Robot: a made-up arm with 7 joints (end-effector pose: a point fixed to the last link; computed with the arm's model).
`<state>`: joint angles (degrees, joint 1 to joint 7).
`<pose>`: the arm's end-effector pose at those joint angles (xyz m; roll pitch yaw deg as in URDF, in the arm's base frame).
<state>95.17 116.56 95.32 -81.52 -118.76 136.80 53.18</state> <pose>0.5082 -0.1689 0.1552 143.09 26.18 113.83</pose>
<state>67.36 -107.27 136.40 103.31 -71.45 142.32 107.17</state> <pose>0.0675 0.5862 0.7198 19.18 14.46 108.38</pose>
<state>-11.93 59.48 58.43 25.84 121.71 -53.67 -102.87</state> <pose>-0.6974 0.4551 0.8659 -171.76 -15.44 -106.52</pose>
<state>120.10 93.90 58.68 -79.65 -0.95 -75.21 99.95</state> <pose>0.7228 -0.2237 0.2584 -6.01 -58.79 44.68</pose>
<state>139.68 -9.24 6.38 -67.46 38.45 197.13 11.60</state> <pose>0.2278 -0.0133 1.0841 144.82 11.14 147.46</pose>
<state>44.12 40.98 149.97 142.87 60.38 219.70 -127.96</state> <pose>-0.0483 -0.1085 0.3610 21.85 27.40 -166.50</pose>
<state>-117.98 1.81 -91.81 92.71 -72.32 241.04 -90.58</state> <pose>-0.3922 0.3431 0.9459 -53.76 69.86 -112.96</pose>
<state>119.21 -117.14 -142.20 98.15 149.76 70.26 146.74</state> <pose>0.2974 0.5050 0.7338 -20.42 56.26 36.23</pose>
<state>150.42 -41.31 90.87 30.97 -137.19 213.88 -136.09</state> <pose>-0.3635 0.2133 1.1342 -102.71 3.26 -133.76</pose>
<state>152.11 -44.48 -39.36 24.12 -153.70 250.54 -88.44</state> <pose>-0.5948 0.2882 1.0128 135.02 -3.98 42.96</pose>
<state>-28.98 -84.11 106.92 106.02 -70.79 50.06 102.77</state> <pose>0.5675 0.2877 0.7977 -116.72 19.80 -14.33</pose>
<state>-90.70 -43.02 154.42 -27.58 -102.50 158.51 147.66</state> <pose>-0.3447 -0.5689 0.8025 52.79 16.88 -103.66</pose>
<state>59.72 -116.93 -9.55 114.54 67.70 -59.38 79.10</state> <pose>-0.0892 -0.1937 0.0429 27.73 -46.72 -106.21</pose>
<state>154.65 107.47 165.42 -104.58 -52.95 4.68 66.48</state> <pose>0.2947 0.0622 0.9772 -73.57 -33.75 -171.74</pose>
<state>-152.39 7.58 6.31 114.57 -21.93 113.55 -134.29</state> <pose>-0.4336 -0.1919 0.9038 78.29 65.67 -58.15</pose>
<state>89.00 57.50 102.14 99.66 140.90 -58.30 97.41</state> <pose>-0.4483 -0.4573 0.3324 67.28 66.17 34.45</pose>
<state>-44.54 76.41 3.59 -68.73 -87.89 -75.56 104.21</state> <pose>-0.4975 0.2258 0.0654 17.77 31.35 -32.18</pose>
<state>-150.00 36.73 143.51 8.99 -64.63 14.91 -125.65</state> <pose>0.4621 0.3902 1.3086 30.36 73.41 -29.36</pose>
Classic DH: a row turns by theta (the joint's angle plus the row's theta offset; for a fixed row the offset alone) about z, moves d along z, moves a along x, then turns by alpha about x. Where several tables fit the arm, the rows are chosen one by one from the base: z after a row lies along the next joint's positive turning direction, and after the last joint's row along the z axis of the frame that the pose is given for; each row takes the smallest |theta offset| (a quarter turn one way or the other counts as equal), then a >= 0, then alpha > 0; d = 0 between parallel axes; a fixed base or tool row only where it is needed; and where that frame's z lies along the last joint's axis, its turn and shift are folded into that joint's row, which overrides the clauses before.
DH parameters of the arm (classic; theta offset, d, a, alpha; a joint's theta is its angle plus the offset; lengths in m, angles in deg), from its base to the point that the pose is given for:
joint 1: 0 0.47 0 90
joint 2: 0 0.07 0 -90
joint 3: 0 0.37 0.02 -90
joint 4: 0 0.06 -0.03 90
joint 5: 0 0.5 0 90
joint 6: 90 0.14 0.14 90
joint 7: 0 0.02 0 0

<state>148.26 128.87 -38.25 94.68 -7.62 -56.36 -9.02</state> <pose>0.6345 0.1951 0.6193 -122.44 -59.86 117.21</pose>
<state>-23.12 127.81 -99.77 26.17 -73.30 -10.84 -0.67</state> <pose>-0.7906 0.0901 -0.1872 -146.84 46.57 -161.72</pose>
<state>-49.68 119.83 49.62 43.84 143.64 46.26 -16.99</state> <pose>-0.1730 0.8435 0.3284 168.75 -47.20 118.29</pose>
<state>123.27 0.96 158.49 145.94 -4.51 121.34 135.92</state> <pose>0.0751 -0.3786 0.5615 -123.10 37.80 172.41</pose>
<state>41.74 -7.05 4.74 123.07 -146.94 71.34 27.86</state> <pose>0.2105 0.4774 0.4746 118.35 31.03 141.24</pose>
